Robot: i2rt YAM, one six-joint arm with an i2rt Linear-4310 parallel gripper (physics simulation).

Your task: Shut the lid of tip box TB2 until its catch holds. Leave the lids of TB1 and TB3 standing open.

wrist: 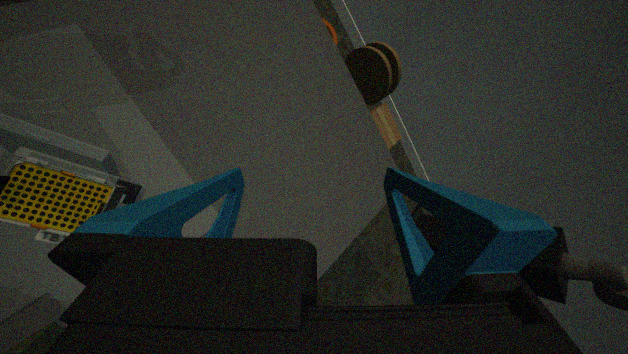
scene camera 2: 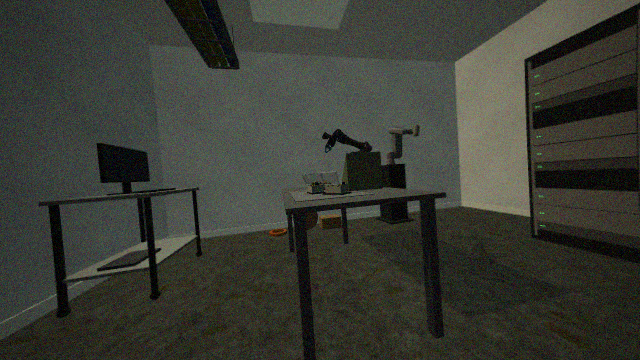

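Pixels of known places: gripper, fingertip midpoint: (wrist: 313, 175) (scene camera 2: 327, 150); arm's base at its link origin: (scene camera 2: 357, 167).
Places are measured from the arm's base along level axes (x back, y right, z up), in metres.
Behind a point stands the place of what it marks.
Small pale tip boxes (scene camera 2: 316, 188) @(x -0.356, y -0.036, z -0.132 m) (scene camera 2: 336, 189) @(x -0.281, y -0.224, z -0.137 m) stand close together on the table, with clear lids (scene camera 2: 313, 177) @(x -0.277, y 0.310, z -0.057 m) (scene camera 2: 330, 177) @(x -0.318, y -0.231, z -0.059 m) raised above them. In the wrist view a tip box with a yellow perforated rack (wrist: 55, 197) @(x -0.233, y 0.250, z -0.112 m) is at the left edge, partly behind a finger. A translucent lid (wrist: 55, 136) @(x -0.265, y 0.325, z -0.027 m) stands open along its upper side. Its label (wrist: 50, 236) @(x -0.204, y 0.186, z -0.167 m) is too unclear to tell the number. Which box is TB2 I cannot tell. My gripper (scene camera 2: 328, 148) @(x -0.074, y 0.458, z 0.196 m) (wrist: 313, 175) @(x -0.074, y 0.458, z 0.196 m) is open and empty, above the boxes in the scene view and to the right of the yellow rack in the wrist view.
The table (scene camera 2: 380, 196) @(x -0.146, y -0.481, z -0.172 m) has a pale mat under the boxes. My arm's green pedestal (scene camera 2: 363, 170) @(x -0.007, y -0.092, z -0.029 m) stands behind it, with another arm (scene camera 2: 398, 145) to the right. A desk with a monitor (scene camera 2: 124, 164) is at left, a server rack (scene camera 2: 528, 150) at right.
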